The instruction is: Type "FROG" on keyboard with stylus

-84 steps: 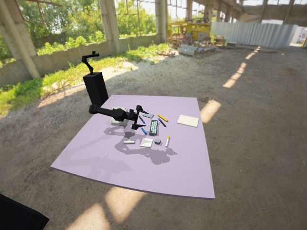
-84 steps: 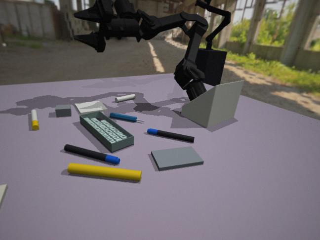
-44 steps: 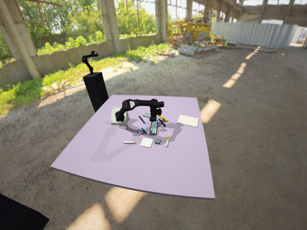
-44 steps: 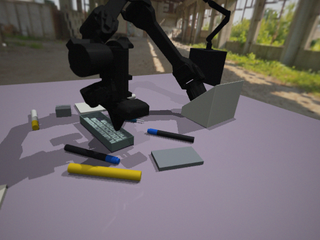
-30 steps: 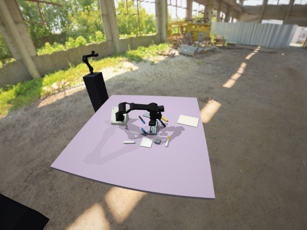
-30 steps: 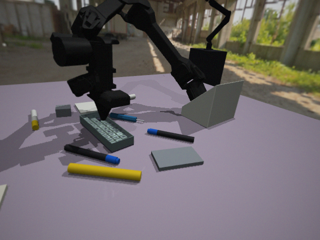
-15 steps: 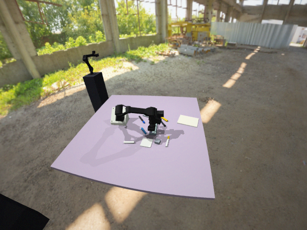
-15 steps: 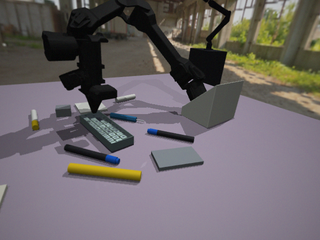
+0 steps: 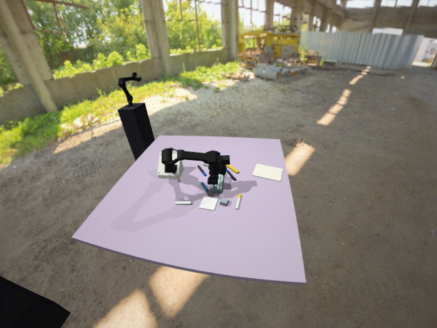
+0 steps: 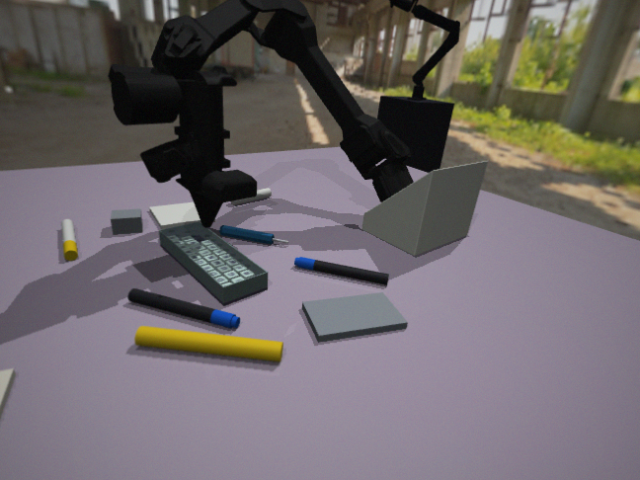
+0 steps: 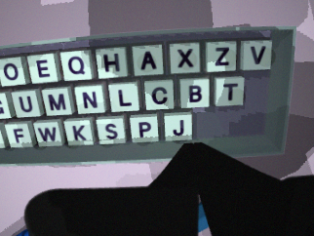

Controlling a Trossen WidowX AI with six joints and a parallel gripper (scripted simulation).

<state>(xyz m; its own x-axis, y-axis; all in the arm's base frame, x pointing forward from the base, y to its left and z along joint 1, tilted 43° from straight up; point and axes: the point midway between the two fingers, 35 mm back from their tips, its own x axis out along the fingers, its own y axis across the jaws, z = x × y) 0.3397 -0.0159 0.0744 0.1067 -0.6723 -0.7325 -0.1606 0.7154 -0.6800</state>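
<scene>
Now: the blue stylus 90 mm behind my gripper tip, 30 mm below it and 10 mm to the left of it. Round my gripper tip: small grey block 130 mm to the right, 90 mm ahead, 30 mm below; then white pad 150 mm to the right, 40 mm below; then white-and-yellow marker 180 mm ahead, 90 mm to the right, 30 mm below.
</scene>
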